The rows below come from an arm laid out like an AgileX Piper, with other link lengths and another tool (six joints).
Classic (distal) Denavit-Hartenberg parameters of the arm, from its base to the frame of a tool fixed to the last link. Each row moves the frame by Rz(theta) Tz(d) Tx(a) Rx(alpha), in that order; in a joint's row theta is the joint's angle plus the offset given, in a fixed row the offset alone. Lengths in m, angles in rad.
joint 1: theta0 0  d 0.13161  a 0  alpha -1.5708
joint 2: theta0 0.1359  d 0  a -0.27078  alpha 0
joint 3: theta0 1.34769  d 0  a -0.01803  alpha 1.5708
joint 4: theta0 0  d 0.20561  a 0  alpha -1.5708
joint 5: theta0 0  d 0  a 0  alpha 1.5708
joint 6: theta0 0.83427  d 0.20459  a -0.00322  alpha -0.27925
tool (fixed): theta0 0  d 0.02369  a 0  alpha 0
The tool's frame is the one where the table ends.
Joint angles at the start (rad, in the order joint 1, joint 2, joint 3, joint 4, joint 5, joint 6):
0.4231 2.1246 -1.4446 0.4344 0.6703 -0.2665
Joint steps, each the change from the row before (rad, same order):
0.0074 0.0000 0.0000 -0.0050 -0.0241 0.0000
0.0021 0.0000 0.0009 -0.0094 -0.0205 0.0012
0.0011 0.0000 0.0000 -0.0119 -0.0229 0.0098
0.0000 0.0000 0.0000 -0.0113 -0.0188 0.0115
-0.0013 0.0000 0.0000 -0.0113 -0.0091 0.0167
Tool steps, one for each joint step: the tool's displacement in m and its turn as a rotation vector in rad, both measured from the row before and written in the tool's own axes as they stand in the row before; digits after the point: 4 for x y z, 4 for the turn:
-0.0022 0.0037 0.0016 -0.0106 -0.0151 -0.0154
-0.0036 0.0015 0.0006 -0.0057 -0.0159 -0.0129
-0.0048 0.0017 0.0004 -0.0067 -0.0213 -0.0071
-0.0044 0.0011 0.0002 -0.0051 -0.0190 -0.0032
-0.0030 -0.0003 -0.0002 0.0001 -0.0135 0.0049

